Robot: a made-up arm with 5 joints. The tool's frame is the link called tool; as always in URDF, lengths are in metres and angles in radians.
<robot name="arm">
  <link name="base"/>
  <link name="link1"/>
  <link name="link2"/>
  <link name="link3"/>
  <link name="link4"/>
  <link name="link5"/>
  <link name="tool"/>
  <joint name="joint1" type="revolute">
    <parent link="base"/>
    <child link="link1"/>
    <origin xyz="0 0 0.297"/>
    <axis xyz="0 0 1"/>
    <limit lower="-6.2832" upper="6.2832"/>
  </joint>
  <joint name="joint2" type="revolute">
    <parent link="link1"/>
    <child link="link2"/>
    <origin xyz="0 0 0" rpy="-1.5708 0 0"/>
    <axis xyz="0 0 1"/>
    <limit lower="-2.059" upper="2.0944"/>
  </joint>
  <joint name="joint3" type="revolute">
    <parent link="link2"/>
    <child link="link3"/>
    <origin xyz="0.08 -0.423 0"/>
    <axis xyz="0 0 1"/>
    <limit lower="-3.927" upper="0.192"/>
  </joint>
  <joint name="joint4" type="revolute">
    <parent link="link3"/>
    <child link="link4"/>
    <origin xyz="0.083 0.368 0"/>
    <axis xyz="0 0 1"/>
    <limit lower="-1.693" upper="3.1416"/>
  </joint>
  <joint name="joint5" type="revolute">
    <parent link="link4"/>
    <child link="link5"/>
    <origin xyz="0.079 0.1 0" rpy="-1.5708 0 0"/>
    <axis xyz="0 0 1"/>
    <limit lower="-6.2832" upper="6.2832"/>
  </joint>
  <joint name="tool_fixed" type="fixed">
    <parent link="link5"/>
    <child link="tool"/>
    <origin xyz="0 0 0"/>
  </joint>
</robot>
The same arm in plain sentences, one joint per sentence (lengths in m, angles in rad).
The arm has five revolute joints in a row. What follows holds with every joint at zero, and every direction is one of the base frame's.
Joint 1 lies 0.297 m along +z from the base frame's origin and rotates about +z, from -6.2832 to 6.2832 rad.
Joint 2 lies at the same point as joint 1 and rotates about +y, from -2.059 to 2.0944 rad.
Joint 3 lies 0.08 m along +x and 0.423 m along +z from joint 2 and rotates about +y, from -3.927 to 0.192 rad.
Joint 4 lies 0.083 m along +x and 0.368 m along -z from joint 3 and rotates about +y, from -1.693 to 3.1416 rad.
Joint 5 lies 0.079 m along +x and 0.1 m along -z from joint 4 and rotates about -z, from -6.2832 to 6.2832 rad.
The tool frame, which is the frame that the pose is given for, lies at the same point as joint 5; its axes are the base frame's turned by roll 3.1416, pitch 0 and yaw 0 rad (as in URDF: about the fixed x, then y, then z).

